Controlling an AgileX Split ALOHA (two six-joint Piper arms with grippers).
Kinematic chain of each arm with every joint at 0, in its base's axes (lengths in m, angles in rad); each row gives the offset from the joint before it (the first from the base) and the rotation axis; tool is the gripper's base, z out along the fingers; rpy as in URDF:
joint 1: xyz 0 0 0.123 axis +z
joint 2: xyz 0 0 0 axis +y
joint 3: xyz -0.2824 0 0.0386 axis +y
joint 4: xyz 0.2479 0 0.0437 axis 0.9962 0 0.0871
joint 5: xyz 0 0 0 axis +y
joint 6: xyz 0.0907 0 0.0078 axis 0.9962 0 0.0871
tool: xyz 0 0 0 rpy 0 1.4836 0
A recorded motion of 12 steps. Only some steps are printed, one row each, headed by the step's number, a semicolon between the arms.
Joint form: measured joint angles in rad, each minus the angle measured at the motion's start. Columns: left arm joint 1, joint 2, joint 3, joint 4, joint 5, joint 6; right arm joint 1, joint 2, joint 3, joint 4, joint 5, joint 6.
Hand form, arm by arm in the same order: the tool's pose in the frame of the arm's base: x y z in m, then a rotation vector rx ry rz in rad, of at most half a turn. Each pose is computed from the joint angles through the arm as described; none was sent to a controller.
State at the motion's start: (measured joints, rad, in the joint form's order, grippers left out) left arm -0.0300 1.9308 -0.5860 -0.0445 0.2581 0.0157; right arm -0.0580 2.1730 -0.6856 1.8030 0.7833 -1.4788
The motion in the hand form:
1: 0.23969 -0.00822 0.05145 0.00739 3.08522 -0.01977; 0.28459 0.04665 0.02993 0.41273 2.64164 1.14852
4: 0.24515 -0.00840 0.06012 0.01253 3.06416 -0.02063; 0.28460 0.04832 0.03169 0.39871 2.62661 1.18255
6: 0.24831 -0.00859 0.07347 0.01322 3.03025 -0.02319; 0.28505 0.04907 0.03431 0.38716 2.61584 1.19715
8: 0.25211 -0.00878 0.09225 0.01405 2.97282 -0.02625; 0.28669 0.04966 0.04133 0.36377 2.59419 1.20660
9: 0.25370 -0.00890 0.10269 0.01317 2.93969 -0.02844; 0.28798 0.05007 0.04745 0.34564 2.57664 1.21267
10: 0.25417 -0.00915 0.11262 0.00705 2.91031 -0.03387; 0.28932 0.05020 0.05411 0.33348 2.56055 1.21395
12: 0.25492 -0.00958 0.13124 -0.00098 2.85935 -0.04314; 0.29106 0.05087 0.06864 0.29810 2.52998 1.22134
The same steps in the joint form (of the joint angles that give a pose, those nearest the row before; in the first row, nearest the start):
1: 0.0000 0.0000 -0.0046 0.0010 0.0032 0.0009; 0.0000 0.0000 0.0000 -0.0019 0.0070 -0.0003
4: 0.0000 -0.0280 -0.0230 0.0040 0.0286 0.0009; 0.0000 0.0000 0.0000 -0.0045 0.0336 -0.0037
6: 0.0000 -0.0787 -0.0312 0.0040 0.0537 0.0008; 0.0000 -0.0065 0.0000 -0.0078 0.0456 -0.0037
8: 0.0000 -0.1491 -0.0412 0.0040 0.0766 0.0008; 0.0000 -0.0291 0.0000 -0.0128 0.0558 -0.0027
9: 0.0000 -0.1877 -0.0465 0.0031 0.0873 0.0008; 0.0000 -0.0492 0.0000 -0.0174 0.0628 0.0000
10: 0.0000 -0.2254 -0.0497 -0.0031 0.0989 0.0018; 0.0000 -0.0722 0.0000 -0.0225 0.0652 0.0083
12: 0.0000 -0.2927 -0.0608 -0.0118 0.1264 0.0028; 0.0000 -0.1221 0.0000 -0.0428 0.0737 0.0289

